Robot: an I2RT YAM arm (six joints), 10 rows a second.
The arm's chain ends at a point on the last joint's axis. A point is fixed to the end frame.
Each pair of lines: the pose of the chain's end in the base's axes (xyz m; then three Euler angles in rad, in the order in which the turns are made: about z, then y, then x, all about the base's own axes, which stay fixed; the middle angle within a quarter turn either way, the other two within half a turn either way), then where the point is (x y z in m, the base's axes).
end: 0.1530, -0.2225, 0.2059, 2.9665, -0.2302, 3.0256
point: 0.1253 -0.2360 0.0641
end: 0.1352, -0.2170, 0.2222, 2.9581, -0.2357, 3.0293
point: 0.1067 -0.2299 0.0805
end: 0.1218, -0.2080, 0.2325, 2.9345, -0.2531, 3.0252
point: 0.0908 -0.2213 0.0913
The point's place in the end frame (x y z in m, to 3 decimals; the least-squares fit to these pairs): -0.006 0.002 0.145
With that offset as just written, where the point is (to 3 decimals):
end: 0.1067, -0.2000, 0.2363, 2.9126, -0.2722, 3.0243
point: 0.073 -0.213 0.096
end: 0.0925, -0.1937, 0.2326, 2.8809, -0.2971, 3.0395
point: 0.055 -0.205 0.093
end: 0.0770, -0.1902, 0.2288, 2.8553, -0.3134, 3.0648
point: 0.037 -0.197 0.089
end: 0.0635, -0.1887, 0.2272, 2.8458, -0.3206, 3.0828
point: 0.023 -0.193 0.088
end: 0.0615, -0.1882, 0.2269, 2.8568, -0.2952, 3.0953
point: 0.024 -0.191 0.087
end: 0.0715, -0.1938, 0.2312, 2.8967, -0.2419, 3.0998
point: 0.042 -0.196 0.089
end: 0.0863, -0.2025, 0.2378, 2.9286, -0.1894, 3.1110
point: 0.064 -0.204 0.094
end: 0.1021, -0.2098, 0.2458, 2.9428, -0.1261, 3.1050
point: 0.089 -0.212 0.101
